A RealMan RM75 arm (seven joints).
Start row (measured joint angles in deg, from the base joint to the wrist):
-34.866, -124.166, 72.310, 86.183, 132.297, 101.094, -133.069
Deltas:
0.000, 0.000, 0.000, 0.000, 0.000, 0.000, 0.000
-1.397, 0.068, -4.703, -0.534, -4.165, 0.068, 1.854
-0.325, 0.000, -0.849, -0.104, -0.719, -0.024, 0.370
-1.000, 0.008, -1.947, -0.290, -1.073, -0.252, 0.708
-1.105, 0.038, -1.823, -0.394, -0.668, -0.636, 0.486
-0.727, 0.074, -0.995, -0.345, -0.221, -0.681, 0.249
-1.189, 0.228, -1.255, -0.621, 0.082, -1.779, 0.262
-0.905, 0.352, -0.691, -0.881, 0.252, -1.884, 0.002
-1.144, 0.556, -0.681, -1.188, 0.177, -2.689, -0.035
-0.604, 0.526, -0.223, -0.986, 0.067, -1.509, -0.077
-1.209, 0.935, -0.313, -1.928, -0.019, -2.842, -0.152
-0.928, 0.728, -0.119, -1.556, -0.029, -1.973, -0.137
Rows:
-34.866, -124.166, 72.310, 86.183, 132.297, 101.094, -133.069
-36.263, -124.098, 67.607, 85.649, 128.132, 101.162, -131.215
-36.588, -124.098, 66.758, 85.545, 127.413, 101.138, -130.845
-37.588, -124.090, 64.811, 85.255, 126.340, 100.886, -130.137
-38.693, -124.052, 62.988, 84.861, 125.672, 100.250, -129.651
-39.420, -123.978, 61.993, 84.516, 125.451, 99.569, -129.402
-40.609, -123.750, 60.738, 83.895, 125.533, 97.790, -129.140
-41.514, -123.398, 60.047, 83.014, 125.785, 95.906, -129.138
-42.658, -122.842, 59.366, 81.826, 125.962, 93.217, -129.173
-43.262, -122.316, 59.143, 80.840, 126.029, 91.708, -129.250
-44.471, -121.381, 58.830, 78.912, 126.010, 88.866, -129.402
-45.399, -120.653, 58.711, 77.356, 125.981, 86.893, -129.539

